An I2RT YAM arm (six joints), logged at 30 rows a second.
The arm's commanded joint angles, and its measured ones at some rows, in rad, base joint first. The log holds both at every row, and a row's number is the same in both.
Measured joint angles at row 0:
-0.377 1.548 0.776 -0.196 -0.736 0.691
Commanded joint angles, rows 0 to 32:
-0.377 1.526 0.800 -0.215 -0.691 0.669
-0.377 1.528 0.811 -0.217 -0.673 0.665
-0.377 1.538 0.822 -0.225 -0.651 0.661
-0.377 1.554 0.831 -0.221 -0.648 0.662
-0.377 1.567 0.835 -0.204 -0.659 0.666
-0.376 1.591 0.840 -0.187 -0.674 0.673
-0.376 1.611 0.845 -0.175 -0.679 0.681
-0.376 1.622 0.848 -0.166 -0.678 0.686
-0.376 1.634 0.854 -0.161 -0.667 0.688
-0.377 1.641 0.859 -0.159 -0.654 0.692
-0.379 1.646 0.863 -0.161 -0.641 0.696
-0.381 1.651 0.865 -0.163 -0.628 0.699
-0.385 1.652 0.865 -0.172 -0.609 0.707
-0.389 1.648 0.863 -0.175 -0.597 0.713
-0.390 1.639 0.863 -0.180 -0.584 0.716
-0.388 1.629 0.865 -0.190 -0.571 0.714
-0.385 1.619 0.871 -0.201 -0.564 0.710
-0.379 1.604 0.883 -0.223 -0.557 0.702
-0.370 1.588 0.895 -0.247 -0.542 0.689
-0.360 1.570 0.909 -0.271 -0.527 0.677
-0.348 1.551 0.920 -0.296 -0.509 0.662
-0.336 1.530 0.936 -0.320 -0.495 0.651
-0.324 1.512 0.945 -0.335 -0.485 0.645
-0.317 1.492 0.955 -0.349 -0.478 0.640
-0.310 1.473 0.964 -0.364 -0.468 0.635
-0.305 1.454 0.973 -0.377 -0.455 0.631
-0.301 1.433 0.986 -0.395 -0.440 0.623
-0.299 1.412 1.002 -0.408 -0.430 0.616
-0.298 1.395 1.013 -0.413 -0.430 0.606
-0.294 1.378 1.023 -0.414 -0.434 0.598
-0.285 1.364 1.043 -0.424 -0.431 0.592
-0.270 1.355 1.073 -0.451 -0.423 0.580
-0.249 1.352 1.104 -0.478 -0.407 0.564
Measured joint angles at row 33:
-0.277 1.363 1.061 -0.412 -0.447 0.614
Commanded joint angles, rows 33 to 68:
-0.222 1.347 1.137 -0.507 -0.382 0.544
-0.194 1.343 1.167 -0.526 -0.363 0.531
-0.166 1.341 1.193 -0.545 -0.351 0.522
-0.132 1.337 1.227 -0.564 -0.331 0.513
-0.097 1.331 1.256 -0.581 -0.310 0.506
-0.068 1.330 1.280 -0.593 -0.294 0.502
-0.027 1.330 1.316 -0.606 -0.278 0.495
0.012 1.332 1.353 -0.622 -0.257 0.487
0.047 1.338 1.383 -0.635 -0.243 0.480
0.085 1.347 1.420 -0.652 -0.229 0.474
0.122 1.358 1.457 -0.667 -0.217 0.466
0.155 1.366 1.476 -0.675 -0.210 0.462
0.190 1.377 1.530 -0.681 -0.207 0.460
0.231 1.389 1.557 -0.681 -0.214 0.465
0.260 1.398 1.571 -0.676 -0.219 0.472
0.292 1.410 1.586 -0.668 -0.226 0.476
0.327 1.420 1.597 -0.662 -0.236 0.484
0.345 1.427 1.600 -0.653 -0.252 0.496
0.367 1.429 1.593 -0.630 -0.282 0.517
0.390 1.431 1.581 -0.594 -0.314 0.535
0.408 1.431 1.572 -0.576 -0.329 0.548
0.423 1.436 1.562 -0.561 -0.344 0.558
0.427 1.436 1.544 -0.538 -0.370 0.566
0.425 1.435 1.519 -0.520 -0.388 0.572
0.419 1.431 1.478 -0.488 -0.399 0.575
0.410 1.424 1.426 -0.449 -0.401 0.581
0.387 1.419 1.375 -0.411 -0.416 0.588
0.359 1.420 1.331 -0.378 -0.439 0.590
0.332 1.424 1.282 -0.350 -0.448 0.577
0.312 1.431 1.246 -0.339 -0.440 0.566
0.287 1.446 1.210 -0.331 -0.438 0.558
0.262 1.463 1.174 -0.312 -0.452 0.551
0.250 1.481 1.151 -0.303 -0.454 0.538
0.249 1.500 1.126 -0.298 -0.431 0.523
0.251 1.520 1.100 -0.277 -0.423 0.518
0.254 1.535 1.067 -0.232 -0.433 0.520
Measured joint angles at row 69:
0.252 1.506 1.119 -0.341 -0.419 0.549
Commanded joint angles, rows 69 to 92:
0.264 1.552 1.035 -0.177 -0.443 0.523
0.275 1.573 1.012 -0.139 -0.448 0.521
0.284 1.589 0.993 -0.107 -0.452 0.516
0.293 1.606 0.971 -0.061 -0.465 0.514
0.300 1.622 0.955 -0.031 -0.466 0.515
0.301 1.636 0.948 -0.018 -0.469 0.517
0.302 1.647 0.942 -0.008 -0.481 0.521
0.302 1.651 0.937 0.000 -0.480 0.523
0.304 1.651 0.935 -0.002 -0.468 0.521
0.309 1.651 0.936 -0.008 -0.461 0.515
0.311 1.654 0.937 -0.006 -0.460 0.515
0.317 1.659 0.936 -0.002 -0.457 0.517
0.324 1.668 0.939 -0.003 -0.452 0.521
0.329 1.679 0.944 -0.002 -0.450 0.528
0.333 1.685 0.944 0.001 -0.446 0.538
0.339 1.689 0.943 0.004 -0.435 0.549
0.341 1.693 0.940 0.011 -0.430 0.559
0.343 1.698 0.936 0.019 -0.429 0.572
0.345 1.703 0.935 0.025 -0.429 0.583
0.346 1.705 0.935 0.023 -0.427 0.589
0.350 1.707 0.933 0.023 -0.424 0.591
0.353 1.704 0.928 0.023 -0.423 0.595
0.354 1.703 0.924 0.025 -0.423 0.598
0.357 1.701 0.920 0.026 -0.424 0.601
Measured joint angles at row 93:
0.352 1.699 0.931 -0.002 -0.437 0.583
